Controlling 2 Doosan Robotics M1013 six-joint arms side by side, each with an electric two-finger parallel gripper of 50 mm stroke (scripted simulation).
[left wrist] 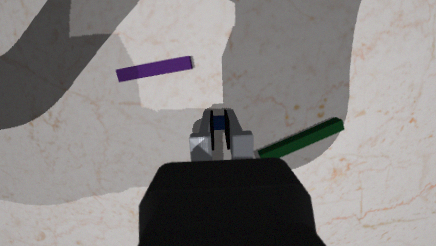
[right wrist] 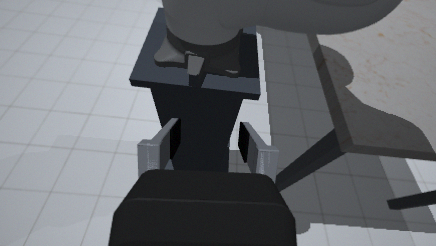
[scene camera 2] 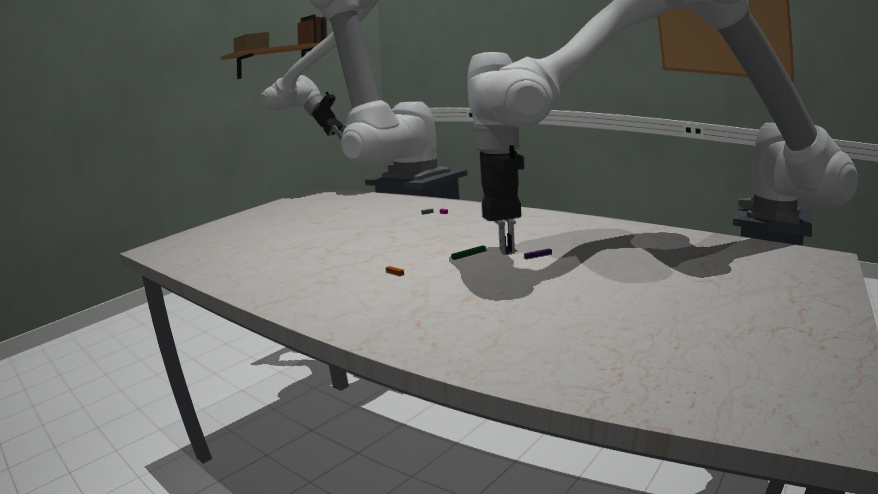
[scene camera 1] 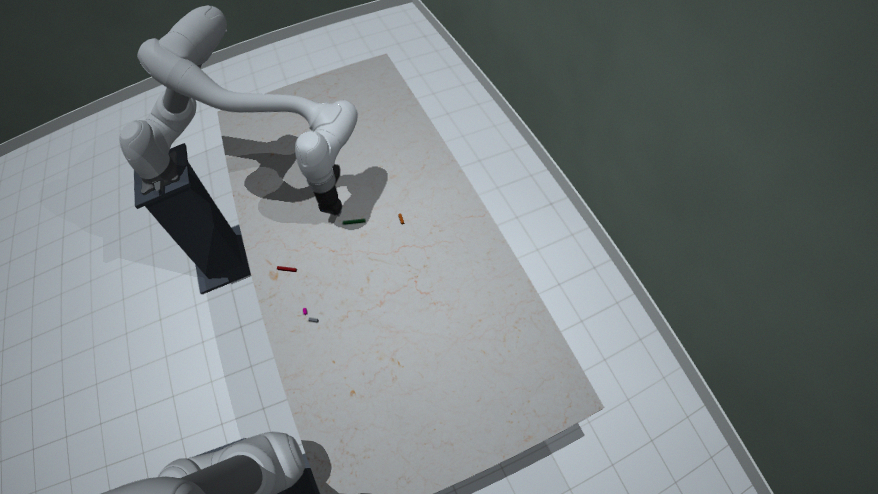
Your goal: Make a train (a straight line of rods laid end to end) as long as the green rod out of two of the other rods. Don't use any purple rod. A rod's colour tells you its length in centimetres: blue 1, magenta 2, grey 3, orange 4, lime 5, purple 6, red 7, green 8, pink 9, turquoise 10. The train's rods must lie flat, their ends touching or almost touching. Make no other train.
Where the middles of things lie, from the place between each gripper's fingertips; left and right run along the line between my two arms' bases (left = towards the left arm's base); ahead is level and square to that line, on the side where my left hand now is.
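My left hand (scene camera 2: 507, 251) is sitting 1 cm past the purple rod (left wrist: 182, 63) and 7 cm to the right of it, and it's 2 cm above it. There's also the green rod (left wrist: 334, 125), and that one's 4 cm ahead of my left hand, 6 cm to the right of it and 2 cm below it.
As for my right gripper, it's 680 mm short of the green rod, 1030 mm to the right of it and 150 mm above it. The purple rod, counting from my right hand, is 630 mm ahead and 1160 mm to the left, and it's 150 mm below.
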